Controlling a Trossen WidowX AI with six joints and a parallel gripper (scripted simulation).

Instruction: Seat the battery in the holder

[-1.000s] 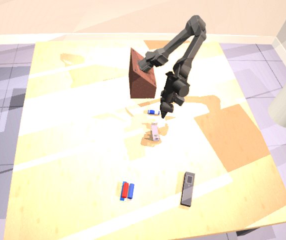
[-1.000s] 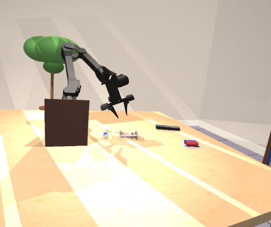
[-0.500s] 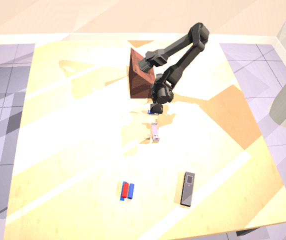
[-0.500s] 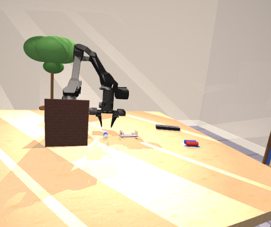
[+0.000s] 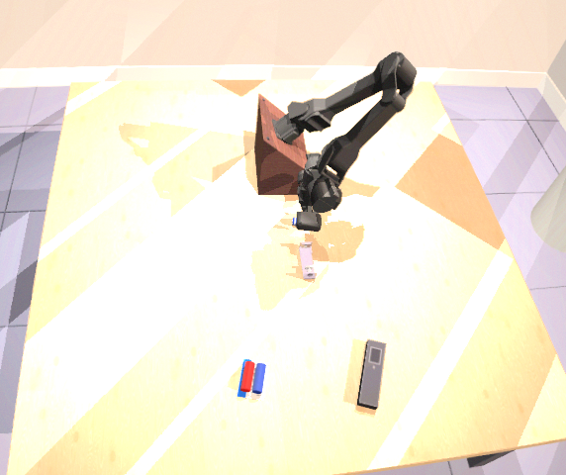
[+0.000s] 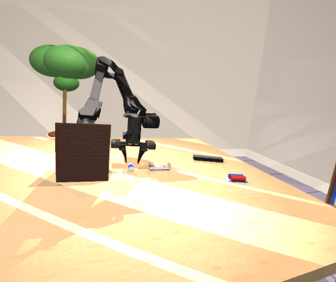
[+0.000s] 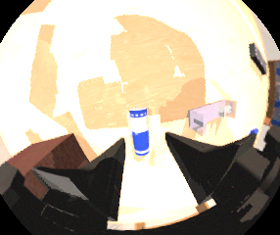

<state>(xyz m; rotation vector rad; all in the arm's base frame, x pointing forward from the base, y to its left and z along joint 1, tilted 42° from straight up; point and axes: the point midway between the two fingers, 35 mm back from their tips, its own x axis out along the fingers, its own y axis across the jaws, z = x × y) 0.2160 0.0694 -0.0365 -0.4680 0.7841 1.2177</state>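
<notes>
Right now my gripper tip is 20 mm above the battery. The rest, counted from my gripper tip: white card: 400 mm ahead, 230 mm to the right, 20 mm below; then dark remote: 450 mm ahead, 40 mm to the left, 10 mm below.
</notes>
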